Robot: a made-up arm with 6 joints.
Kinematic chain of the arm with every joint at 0, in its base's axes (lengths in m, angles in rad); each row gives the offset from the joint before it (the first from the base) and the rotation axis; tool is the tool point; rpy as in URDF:
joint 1: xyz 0 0 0.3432 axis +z
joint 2: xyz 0 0 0 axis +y
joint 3: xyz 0.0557 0 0.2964 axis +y
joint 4: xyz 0.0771 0 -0.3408 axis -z
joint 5: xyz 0 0 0 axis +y
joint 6: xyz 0.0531 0 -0.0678 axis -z
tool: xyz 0 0 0 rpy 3.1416 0 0
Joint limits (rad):
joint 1: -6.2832..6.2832
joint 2: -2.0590..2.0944
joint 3: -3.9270..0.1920
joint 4: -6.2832..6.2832
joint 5: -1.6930..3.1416
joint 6: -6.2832..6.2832
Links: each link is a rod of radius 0.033 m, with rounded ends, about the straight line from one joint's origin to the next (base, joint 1, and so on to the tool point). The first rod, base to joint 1, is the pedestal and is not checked.
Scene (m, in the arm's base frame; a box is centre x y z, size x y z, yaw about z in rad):
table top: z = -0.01
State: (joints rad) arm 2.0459 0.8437 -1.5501 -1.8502 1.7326 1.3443
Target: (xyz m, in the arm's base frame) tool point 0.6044 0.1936 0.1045
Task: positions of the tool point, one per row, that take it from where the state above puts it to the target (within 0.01 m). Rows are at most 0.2 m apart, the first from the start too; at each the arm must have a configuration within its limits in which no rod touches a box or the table.
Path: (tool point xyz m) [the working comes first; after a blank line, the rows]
Joints at the target: 0.4053 1.3713 -2.0580 -1.9537 1.5222 1.3443
Straight joint move there: clear.

1: -0.0500 0.5974 0.2455
2: 0.1122 0.6008 0.2186
3: 0.2717 0.5580 0.1909
4: 0.4148 0.4711 0.1625
5: 0.5291 0.3464 0.1336
6: 0.6044 0.1936 0.1045

